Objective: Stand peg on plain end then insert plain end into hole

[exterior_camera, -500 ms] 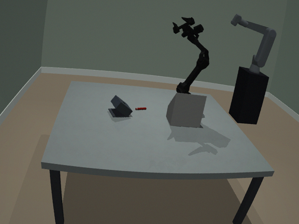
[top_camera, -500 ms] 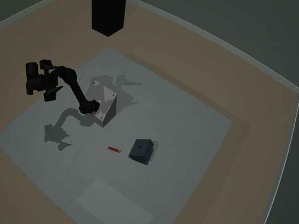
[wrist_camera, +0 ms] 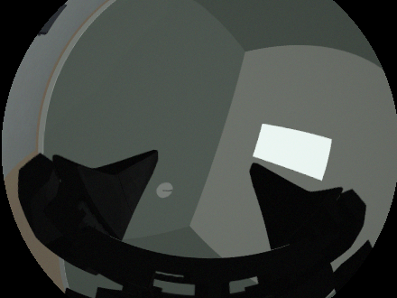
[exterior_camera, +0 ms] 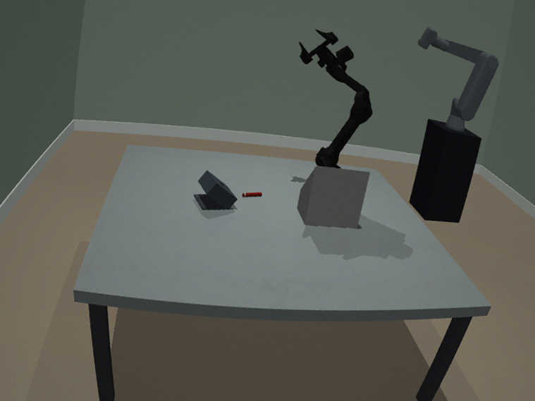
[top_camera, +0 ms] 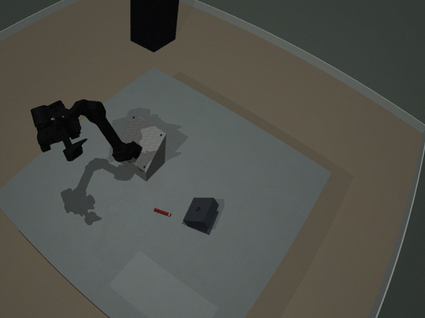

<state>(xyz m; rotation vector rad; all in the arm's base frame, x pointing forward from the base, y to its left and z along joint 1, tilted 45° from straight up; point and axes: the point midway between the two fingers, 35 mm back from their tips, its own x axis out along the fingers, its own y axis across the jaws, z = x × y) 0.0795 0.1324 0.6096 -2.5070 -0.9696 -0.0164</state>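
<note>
Now: gripper tip 180 mm short of the red peg, 210 mm to the right of it and 660 mm above it. Also, from my gripper tip: sloped panel: 310 mm ahead, 300 mm to the left, 610 mm below.
</note>
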